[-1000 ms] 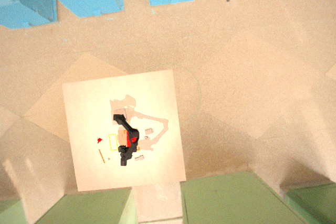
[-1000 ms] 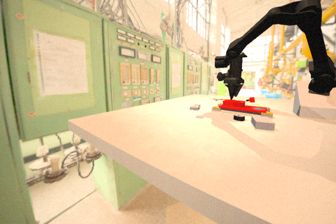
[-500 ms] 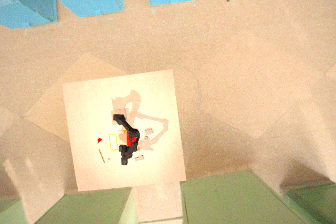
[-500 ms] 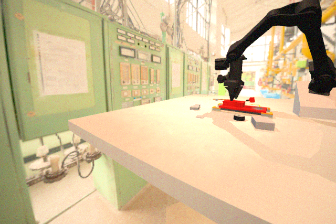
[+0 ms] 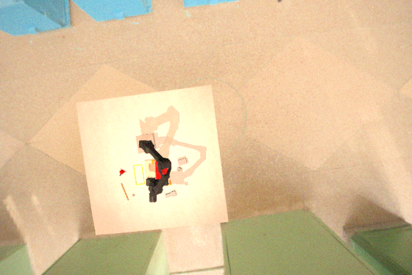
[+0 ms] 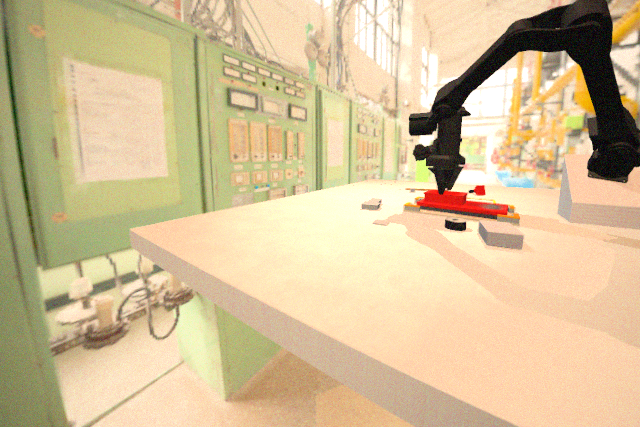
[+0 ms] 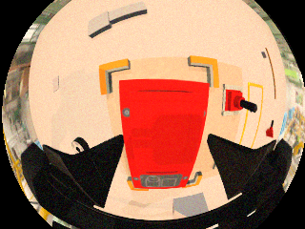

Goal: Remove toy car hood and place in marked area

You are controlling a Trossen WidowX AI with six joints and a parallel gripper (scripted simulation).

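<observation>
Now: the red hood 10 mm below my gripper tip. Round my gripper tip: black wheel 60 mm behind, 160 mm to the left, 40 mm below.
</observation>
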